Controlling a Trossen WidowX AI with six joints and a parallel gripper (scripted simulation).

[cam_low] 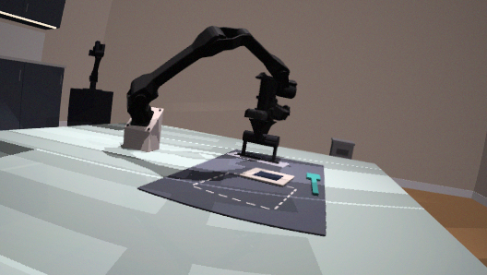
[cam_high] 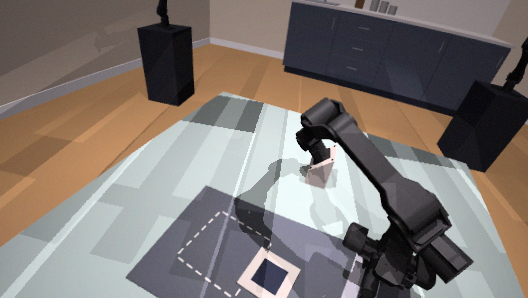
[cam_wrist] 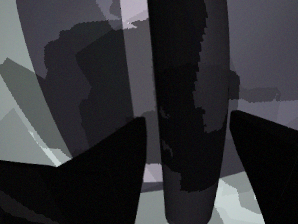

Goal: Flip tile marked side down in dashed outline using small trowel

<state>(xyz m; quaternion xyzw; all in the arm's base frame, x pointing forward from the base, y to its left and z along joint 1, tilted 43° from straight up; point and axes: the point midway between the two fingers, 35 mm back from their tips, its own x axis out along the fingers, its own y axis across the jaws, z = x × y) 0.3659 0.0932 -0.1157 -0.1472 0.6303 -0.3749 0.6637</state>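
Now: the trowel 3 cm below my gripper tip, 2 cm ahead of it and 1 cm to the right of it. Also, from my gripper tip: dark mat (21 cm to the right, 8 cm below, 3 cm ahead); then teal t-shaped piece (21 cm to the right, 17 cm ahead, 6 cm below); then square peach tile (23 cm to the right, 6 cm below, 4 cm ahead).
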